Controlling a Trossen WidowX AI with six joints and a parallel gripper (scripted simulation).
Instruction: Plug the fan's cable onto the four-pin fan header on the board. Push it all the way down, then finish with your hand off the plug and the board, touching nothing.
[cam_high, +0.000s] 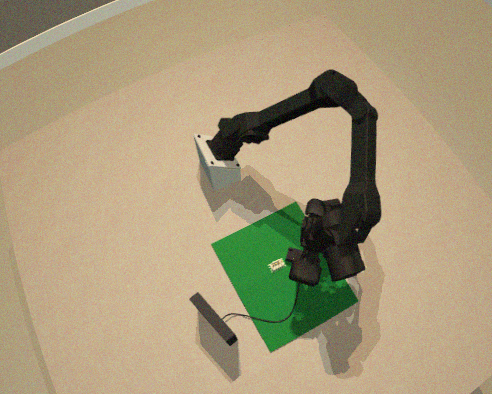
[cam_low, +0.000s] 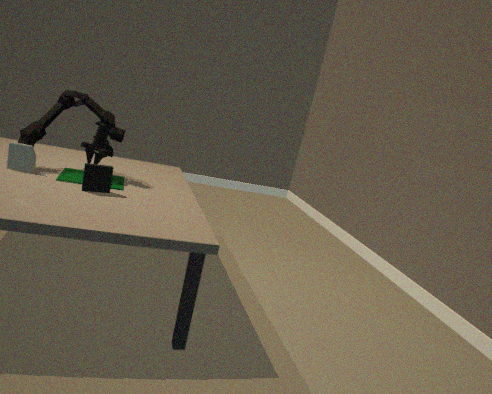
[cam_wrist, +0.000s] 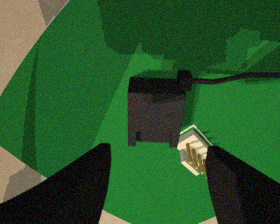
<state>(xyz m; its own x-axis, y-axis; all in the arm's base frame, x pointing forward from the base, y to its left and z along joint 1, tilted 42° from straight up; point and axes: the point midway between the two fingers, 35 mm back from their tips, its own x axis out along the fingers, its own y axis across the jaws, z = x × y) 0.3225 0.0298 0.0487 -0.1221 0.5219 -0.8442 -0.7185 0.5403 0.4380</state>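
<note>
The dark fan plug is 1 cm behind my gripper tip, 1 cm to the right of it and 4 cm below it. Also, from my gripper tip: dark fan: 5 cm ahead, 23 cm to the right; then green board: 2 cm ahead, 5 cm to the right, 7 cm below; then white four-pin header: 1 cm behind, 5 cm to the right, 5 cm below.
</note>
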